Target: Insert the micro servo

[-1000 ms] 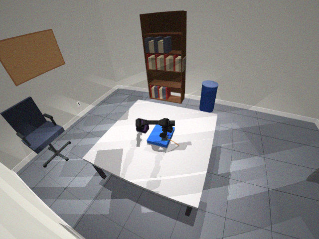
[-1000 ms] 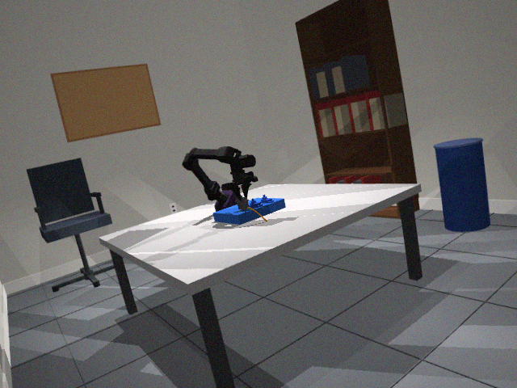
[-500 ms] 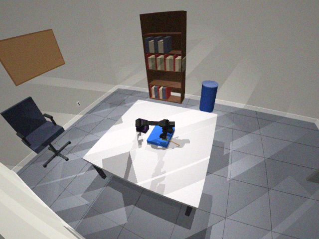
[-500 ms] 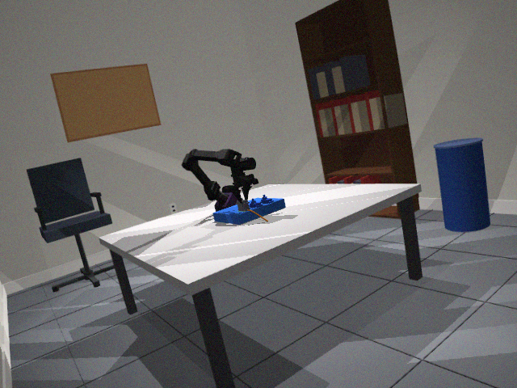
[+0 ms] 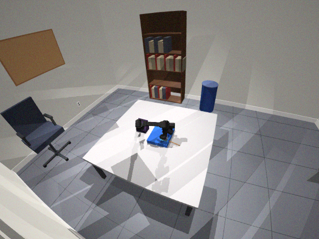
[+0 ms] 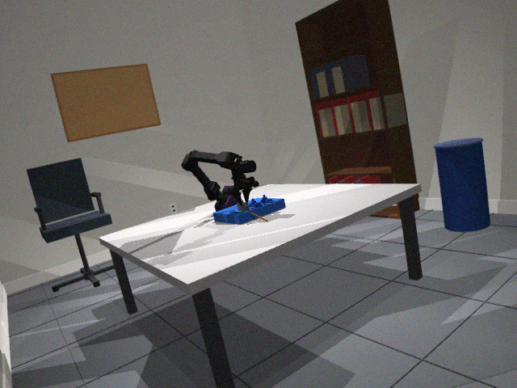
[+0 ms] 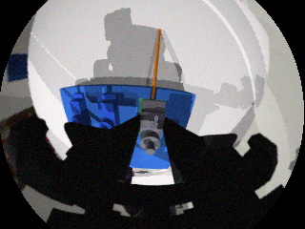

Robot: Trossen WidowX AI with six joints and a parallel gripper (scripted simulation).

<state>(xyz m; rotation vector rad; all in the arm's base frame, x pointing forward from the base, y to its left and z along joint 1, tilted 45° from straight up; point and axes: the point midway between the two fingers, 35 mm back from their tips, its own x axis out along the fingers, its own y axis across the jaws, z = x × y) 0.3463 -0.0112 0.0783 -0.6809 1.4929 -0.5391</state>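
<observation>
Now: gripper tip 130 mm past the blue deck, 60 mm to the right of it and 50 mm above it.
</observation>
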